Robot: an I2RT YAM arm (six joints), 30 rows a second.
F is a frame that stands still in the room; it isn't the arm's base.
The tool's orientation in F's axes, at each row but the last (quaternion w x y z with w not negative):
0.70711, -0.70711, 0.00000, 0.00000
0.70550, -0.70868, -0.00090, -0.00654
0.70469, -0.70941, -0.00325, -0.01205
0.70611, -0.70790, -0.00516, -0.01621
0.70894, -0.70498, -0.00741, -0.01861
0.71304, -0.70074, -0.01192, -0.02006
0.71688, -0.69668, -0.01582, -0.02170
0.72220, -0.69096, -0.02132, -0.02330
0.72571, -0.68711, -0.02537, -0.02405
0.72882, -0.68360, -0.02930, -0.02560
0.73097, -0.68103, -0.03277, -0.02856
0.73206, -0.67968, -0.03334, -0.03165
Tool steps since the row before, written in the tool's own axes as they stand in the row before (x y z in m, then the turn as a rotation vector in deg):
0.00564, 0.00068, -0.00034, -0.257, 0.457, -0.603
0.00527, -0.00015, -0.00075, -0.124, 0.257, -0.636
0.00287, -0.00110, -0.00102, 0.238, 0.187, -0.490
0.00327, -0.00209, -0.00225, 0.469, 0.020, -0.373
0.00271, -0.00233, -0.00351, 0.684, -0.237, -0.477
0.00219, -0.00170, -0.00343, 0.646, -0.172, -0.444
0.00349, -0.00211, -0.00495, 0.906, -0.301, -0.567
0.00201, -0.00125, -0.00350, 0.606, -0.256, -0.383
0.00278, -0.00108, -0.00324, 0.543, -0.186, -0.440
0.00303, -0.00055, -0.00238, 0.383, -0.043, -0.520
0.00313, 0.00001, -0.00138, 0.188, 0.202, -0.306
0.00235, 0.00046, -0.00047, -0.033, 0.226, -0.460
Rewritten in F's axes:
0.00564, -0.00034, -0.00068, -0.257, -0.603, -0.457
0.00526, -0.00079, 0.00021, -0.126, -0.636, -0.255
0.00283, -0.00105, 0.00117, 0.236, -0.494, -0.179
0.00317, -0.00229, 0.00219, 0.463, -0.380, -0.005
0.00257, -0.00357, 0.00241, 0.667, -0.489, 0.259
0.00207, -0.00348, 0.00174, 0.633, -0.455, 0.193
0.00334, -0.00504, 0.00215, 0.884, -0.583, 0.332
0.00192, -0.00356, 0.00122, 0.588, -0.396, 0.276
0.00271, -0.00329, 0.00109, 0.530, -0.450, 0.199
0.00300, -0.00240, 0.00063, 0.383, -0.521, 0.039
0.00313, -0.00137, 0.00016, 0.207, -0.290, -0.206
0.00238, -0.00044, -0.00028, -0.009, -0.442, -0.261

